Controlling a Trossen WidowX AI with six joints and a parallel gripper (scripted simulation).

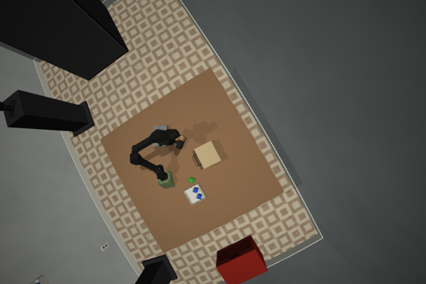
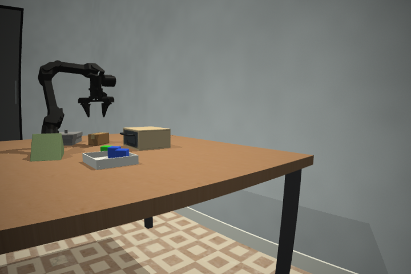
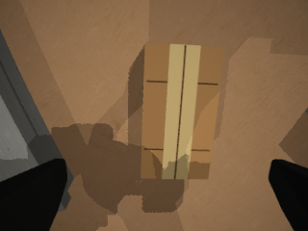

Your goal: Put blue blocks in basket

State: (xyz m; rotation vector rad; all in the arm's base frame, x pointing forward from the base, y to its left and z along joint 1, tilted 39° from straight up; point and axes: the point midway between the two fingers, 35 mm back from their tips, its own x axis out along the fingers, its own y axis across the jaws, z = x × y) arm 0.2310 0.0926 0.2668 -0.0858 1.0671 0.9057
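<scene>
The brown box lies 1 cm ahead of my hand, 1 cm to the right of it and 14 cm below it. From my hand the other things lie so: grey lidded box: 14 cm behind, 11 cm to the left, 12 cm below; then white basket: 8 cm behind, 49 cm to the right, 16 cm below; then tan drawer unit: 19 cm ahead, 21 cm to the right, 13 cm below.
</scene>
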